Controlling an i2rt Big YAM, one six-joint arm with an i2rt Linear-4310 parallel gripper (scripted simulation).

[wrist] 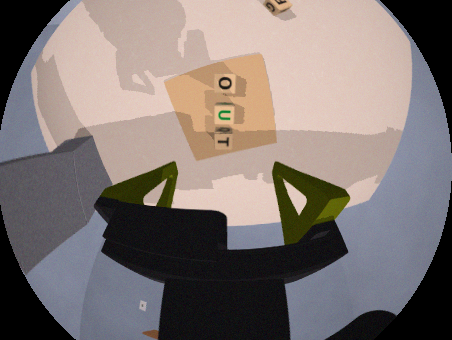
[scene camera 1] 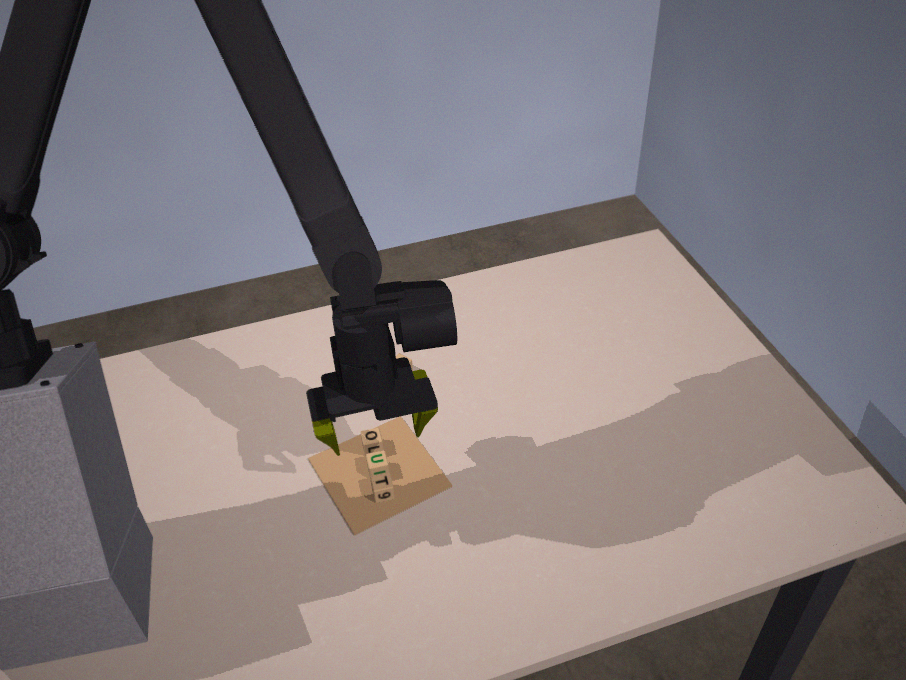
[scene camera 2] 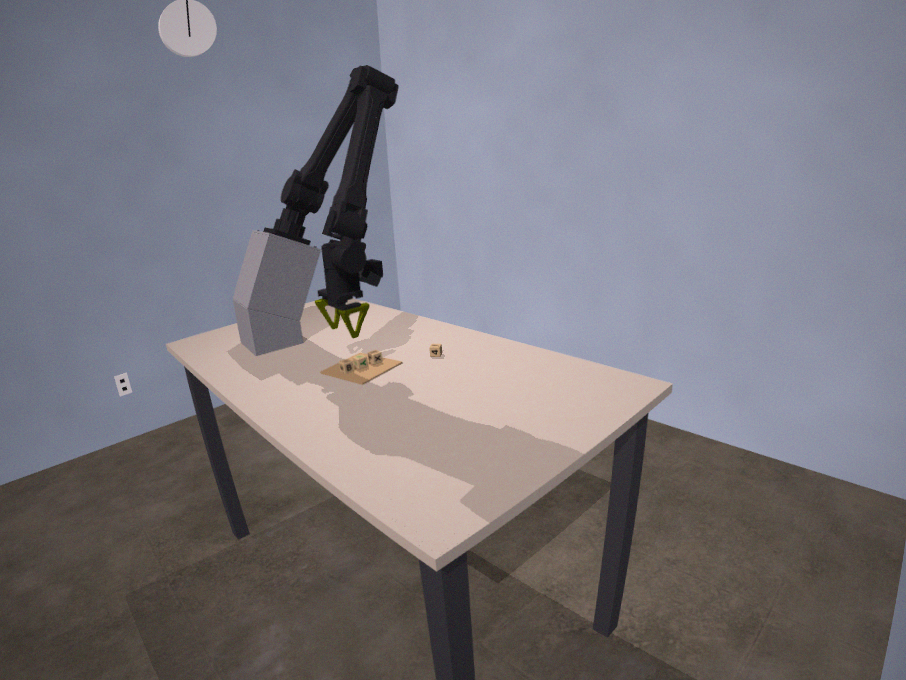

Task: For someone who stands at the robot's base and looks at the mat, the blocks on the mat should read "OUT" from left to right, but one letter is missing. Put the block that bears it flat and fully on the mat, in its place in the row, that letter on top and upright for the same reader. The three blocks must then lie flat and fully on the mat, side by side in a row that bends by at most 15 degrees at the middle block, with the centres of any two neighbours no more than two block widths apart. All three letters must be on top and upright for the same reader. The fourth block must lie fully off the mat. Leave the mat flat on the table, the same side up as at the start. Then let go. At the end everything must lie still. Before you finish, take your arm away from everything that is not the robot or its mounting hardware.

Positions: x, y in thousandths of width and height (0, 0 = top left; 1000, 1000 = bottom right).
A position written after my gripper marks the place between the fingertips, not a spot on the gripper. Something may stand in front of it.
Observation:
I see my gripper (scene camera 1: 417, 651) and a mat (scene camera 1: 460, 702).
The mat also shows in the wrist view (wrist: 426, 281) and in scene camera 2 (scene camera 2: 398, 554). My gripper also shows in the wrist view (wrist: 499, 490) and in scene camera 2 (scene camera 2: 380, 490).

